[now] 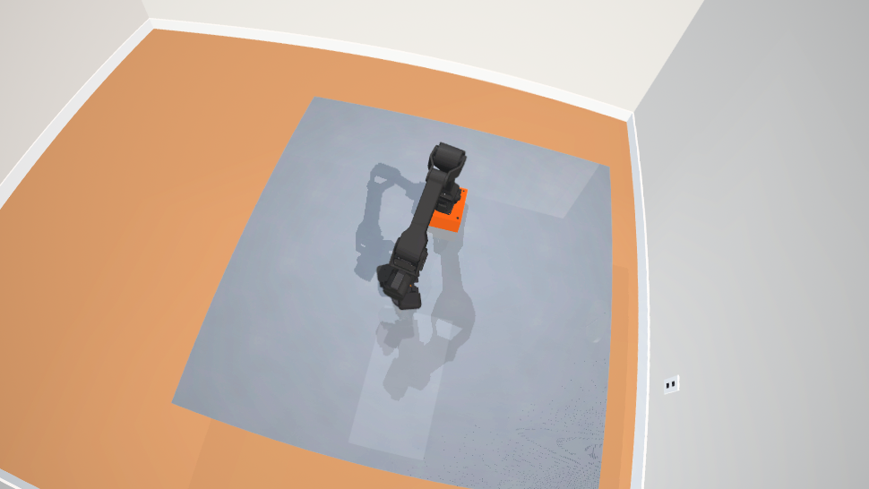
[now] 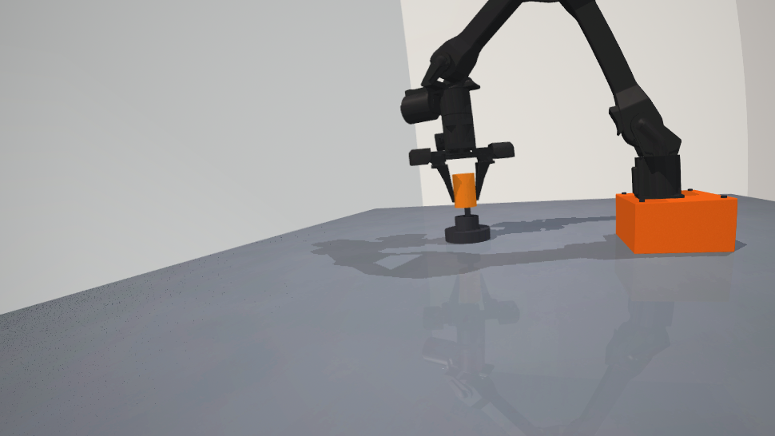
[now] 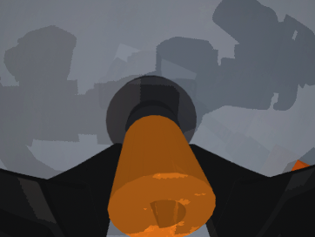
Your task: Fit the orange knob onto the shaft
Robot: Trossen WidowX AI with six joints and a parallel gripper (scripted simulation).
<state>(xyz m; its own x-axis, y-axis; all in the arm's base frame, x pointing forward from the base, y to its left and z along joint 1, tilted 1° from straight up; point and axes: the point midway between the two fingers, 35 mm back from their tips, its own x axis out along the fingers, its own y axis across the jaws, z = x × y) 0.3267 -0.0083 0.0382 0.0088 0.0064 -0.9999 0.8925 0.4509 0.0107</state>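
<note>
Right now my gripper tip is 20 mm below the orange knob. From my gripper tip the other things lie so: round dark pedestal: 40 mm below.
</note>
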